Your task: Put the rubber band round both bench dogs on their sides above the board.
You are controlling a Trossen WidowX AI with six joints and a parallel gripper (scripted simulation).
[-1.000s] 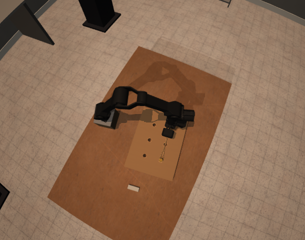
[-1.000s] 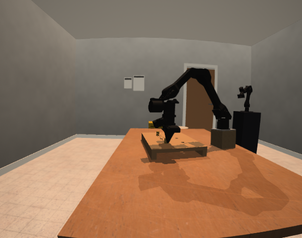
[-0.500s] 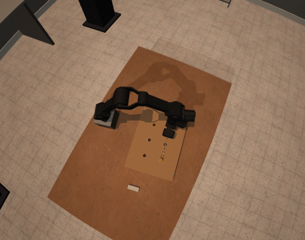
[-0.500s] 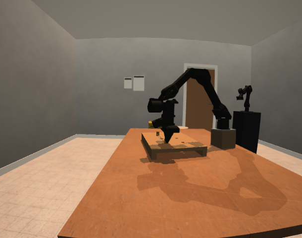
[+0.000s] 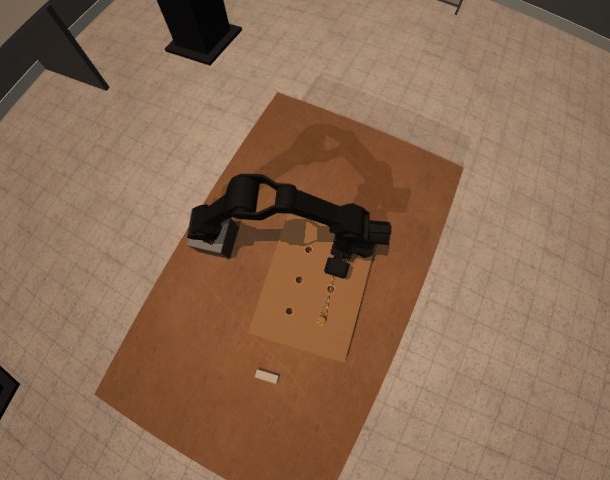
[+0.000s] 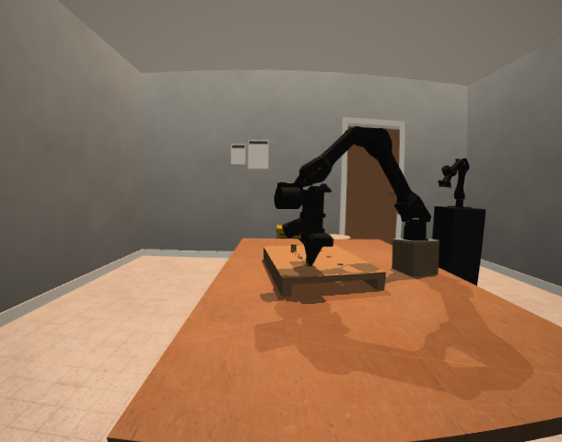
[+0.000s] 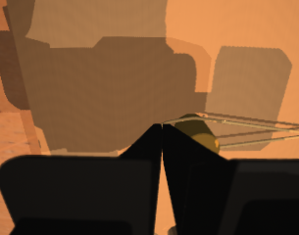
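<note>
My hand is 3 cm past the wooden board, 12 cm to the left of it and 6 cm above it. Round my hand: small white block 3 cm behind, 42 cm to the right, 8 cm below.
</note>
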